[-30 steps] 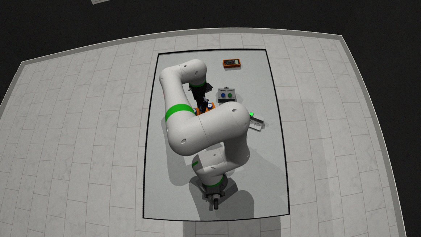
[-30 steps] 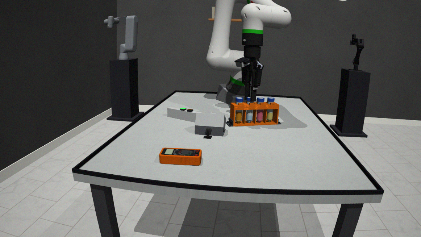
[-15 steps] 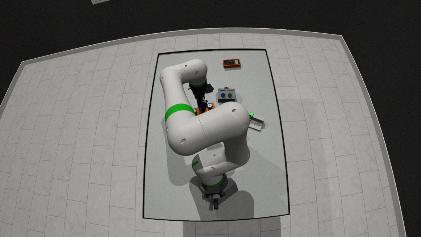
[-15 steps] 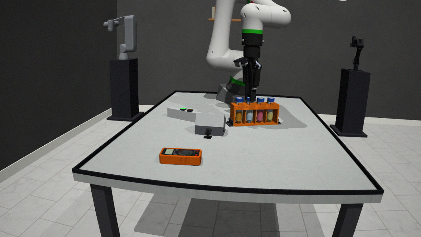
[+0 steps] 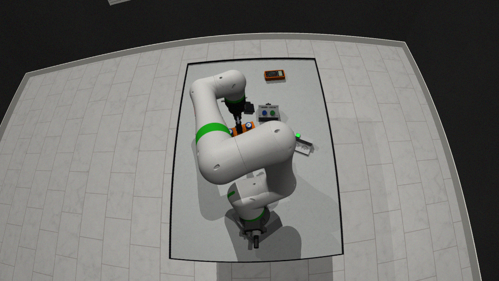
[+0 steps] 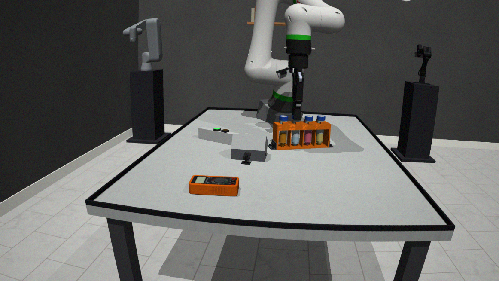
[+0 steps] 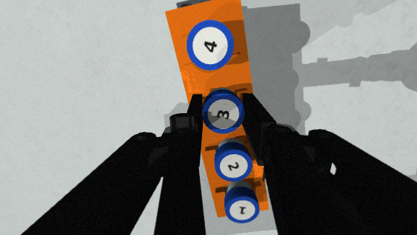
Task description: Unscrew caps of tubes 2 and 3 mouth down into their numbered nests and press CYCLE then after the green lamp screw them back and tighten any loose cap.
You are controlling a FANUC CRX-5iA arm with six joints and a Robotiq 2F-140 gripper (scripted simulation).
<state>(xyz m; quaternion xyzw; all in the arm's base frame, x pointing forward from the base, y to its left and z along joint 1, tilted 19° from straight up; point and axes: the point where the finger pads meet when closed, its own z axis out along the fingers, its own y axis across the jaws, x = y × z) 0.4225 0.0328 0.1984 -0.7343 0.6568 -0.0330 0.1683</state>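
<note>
Right now my hand is 3 cm above the cap 3. The rest, counted from my hand: cap 1: 10 cm to the left, 3 cm below, 3 cm behind; cap 4: 5 cm to the right, 3 cm below, 2 cm ahead; cap 2: 5 cm to the left, 3 cm below, 2 cm behind.
</note>
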